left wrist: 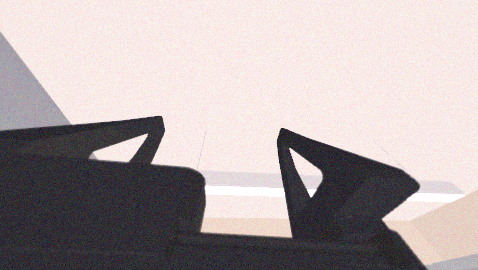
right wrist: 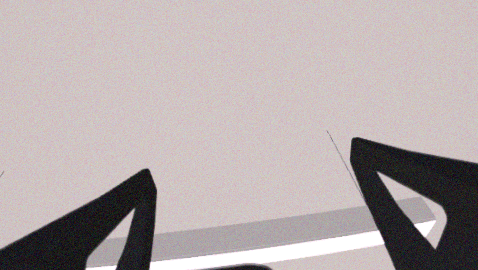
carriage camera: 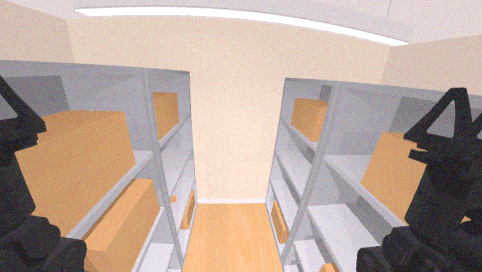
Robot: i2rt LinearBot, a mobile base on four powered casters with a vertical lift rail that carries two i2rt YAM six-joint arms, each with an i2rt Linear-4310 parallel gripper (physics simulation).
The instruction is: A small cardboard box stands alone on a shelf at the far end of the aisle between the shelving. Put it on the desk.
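Frame: origin at the left arm's base, x ahead, y left, z up, level; millimetres.
Seen in the pictures: left gripper, fingertip midpoint: (left wrist: 222,129); right gripper, fingertip midpoint: (right wrist: 251,164).
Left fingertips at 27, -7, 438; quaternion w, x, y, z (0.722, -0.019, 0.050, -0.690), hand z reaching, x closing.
Offsets run from my left fingertips to a thing's top centre, as dx, dy, dz. Level surfaces: height alone.
A small orange-brown box {+1119, +357, -1307} (carriage camera: 173,199), partly hidden, shows on a middle shelf of the far left shelving, just behind an upright post. It is small in the picture, and its full shape cannot be told. The desk does not show in these views. My left gripper (left wrist: 222,129) is open and empty, with its fingers wide apart against the ceiling; it is at the left edge of the carriage view. My right gripper (right wrist: 251,164) is open and empty, and is at the right edge of the carriage view. Both are far from the small box.
Grey shelving stands close on both sides, with a left post (carriage camera: 159,150) and a right post (carriage camera: 320,150). Large cartons (carriage camera: 85,165) (carriage camera: 390,167) and a long carton {+374, +316, -630} (carriage camera: 120,225) sit on near shelves. The wooden aisle floor {dz -1890} (carriage camera: 230,235) runs to the end wall (carriage camera: 232,140).
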